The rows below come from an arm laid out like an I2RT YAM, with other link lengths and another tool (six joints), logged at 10 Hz.
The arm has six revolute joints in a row. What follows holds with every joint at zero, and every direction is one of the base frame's.
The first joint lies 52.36 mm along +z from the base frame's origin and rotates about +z.
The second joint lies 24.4 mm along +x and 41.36 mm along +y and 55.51 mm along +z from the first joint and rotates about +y.
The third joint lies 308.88 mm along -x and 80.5 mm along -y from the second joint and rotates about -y.
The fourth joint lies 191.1 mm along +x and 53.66 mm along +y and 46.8 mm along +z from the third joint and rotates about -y.
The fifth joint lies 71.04 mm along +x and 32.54 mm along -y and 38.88 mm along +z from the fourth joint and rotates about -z.
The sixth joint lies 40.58 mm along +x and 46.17 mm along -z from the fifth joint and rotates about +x.
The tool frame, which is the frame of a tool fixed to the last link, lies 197 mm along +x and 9 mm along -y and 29 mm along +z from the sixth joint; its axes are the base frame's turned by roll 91.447, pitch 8.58 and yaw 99.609 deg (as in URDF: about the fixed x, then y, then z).
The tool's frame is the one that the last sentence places.
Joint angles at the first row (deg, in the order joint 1, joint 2, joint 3, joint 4, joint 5, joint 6):
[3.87 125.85 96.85 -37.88 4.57 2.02]
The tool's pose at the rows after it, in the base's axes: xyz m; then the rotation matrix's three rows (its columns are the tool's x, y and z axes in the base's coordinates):
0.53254 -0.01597 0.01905; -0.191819 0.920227 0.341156; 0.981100 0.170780 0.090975; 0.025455 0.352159 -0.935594
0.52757 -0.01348 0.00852; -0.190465 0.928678 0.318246; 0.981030 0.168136 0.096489; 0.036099 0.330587 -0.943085
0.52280 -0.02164 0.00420; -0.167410 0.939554 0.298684; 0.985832 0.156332 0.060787; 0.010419 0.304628 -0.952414
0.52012 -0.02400 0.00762; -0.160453 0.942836 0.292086; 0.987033 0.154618 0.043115; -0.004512 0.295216 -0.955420
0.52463 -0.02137 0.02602; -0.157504 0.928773 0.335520; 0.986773 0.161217 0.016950; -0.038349 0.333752 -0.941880
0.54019 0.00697 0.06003; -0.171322 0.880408 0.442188; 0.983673 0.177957 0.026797; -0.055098 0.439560 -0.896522
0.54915 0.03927 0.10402; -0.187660 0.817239 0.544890; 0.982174 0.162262 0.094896; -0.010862 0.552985 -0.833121
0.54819 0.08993 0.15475; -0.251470 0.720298 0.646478; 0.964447 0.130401 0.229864; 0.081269 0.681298 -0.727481
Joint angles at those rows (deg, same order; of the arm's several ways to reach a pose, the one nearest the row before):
[3.78 127.09 96.33 -37.88 5.53 2.37]
[3.95 127.88 95.71 -37.88 5.19 2.72]
[4.04 128.49 96.24 -39.28 7.19 3.51]
[4.30 128.23 96.85 -40.69 8.26 3.87]
[5.53 126.13 96.24 -39.82 10.36 4.57]
[9.21 122.62 94.75 -35.61 12.04 6.67]
[11.94 117.88 93.61 -32.27 10.64 9.31]
[15.63 111.37 89.13 -25.15 6.77 12.65]

